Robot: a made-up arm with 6 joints.
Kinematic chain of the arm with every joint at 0, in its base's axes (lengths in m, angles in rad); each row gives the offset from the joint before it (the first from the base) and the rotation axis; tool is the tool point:
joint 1: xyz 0 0 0.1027 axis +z
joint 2: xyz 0 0.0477 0 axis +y
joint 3: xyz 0 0 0.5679 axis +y
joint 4: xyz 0 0 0.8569 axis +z
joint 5: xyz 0 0 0 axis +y
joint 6: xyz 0 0 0.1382 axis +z
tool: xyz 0 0 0
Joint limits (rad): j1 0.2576..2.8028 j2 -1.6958..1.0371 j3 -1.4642..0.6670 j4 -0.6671..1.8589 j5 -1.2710..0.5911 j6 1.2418..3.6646
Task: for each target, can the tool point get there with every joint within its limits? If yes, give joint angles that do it. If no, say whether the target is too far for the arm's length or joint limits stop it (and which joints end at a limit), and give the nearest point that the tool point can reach.
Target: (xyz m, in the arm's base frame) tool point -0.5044 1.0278 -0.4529
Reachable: no: joint limits stop it (at a limit: joint 2, joint 3, joint 5) | nearest point -0.6355 1.2949 0.1861 | short by 0.705 m
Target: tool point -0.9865 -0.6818 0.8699
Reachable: yes | joints 0.5749 -0.5721 -0.6002 0.8142 -0.9806 2.1013
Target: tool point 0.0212 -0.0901 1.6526
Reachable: yes | joints 2.2566 -0.1513 0.1991 0.1551 -0.3343 1.9425
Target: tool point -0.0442 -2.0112 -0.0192
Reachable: no: too far | nearest point -0.0343 -1.5606 0.0081 | short by 0.452 m
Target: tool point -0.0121 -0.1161 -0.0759
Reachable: no: joint limits stop it (at a limit: joint 3, joint 5) | nearest point -0.0597 -0.5725 -0.7780 | short by 0.839 m
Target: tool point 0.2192 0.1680 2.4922
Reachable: no: too far | nearest point 0.1425 0.1092 1.6562 | short by 0.842 m
